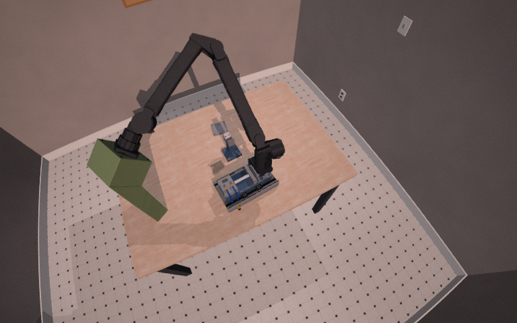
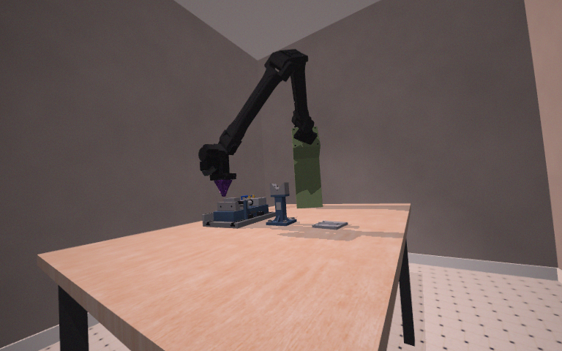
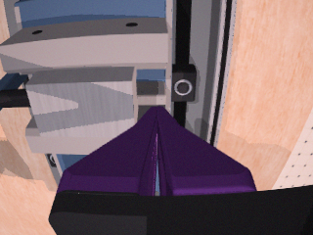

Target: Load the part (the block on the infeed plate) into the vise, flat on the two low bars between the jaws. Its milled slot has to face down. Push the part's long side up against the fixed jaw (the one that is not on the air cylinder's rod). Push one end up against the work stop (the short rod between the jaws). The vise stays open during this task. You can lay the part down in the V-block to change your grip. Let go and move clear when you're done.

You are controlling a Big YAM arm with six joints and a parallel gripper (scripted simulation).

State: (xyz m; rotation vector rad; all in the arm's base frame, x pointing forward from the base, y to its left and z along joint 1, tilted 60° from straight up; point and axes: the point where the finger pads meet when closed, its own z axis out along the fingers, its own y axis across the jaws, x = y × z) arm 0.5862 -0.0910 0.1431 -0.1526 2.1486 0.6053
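The part is 2 cm behind my hand, 4 cm to the left of it and 4 cm below it. From my hand the other things lie so: fixed jaw (5 cm to the left, 5 cm below); then work stop rod (5 cm behind, 8 cm to the left, 4 cm below); then moving jaw (5 cm behind, 2 cm to the left, 5 cm below).
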